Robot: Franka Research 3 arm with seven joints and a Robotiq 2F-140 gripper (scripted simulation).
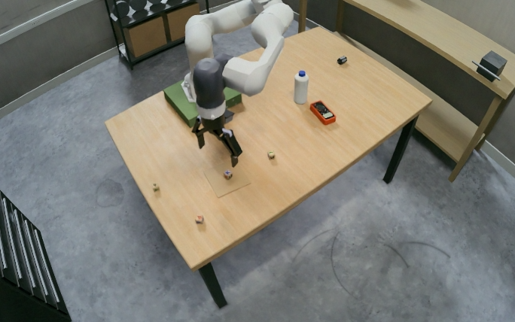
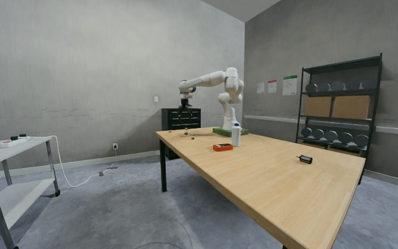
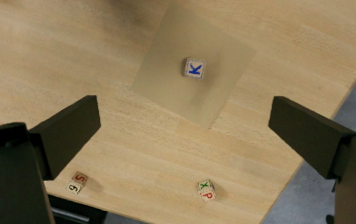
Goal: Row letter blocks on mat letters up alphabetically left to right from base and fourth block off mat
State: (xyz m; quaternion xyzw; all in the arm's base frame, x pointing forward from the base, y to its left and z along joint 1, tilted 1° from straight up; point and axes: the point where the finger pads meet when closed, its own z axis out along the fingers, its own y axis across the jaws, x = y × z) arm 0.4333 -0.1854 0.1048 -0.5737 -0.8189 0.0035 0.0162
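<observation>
My gripper is now 20 mm to the right of the tan mat and 150 mm above it. The rest, counted from my hand: white bottle (170 mm behind, 540 mm to the left, 70 mm below); then block (20 mm ahead, 220 mm to the left, 140 mm below); then orange meter (30 mm behind, 560 mm to the left, 140 mm below).
</observation>
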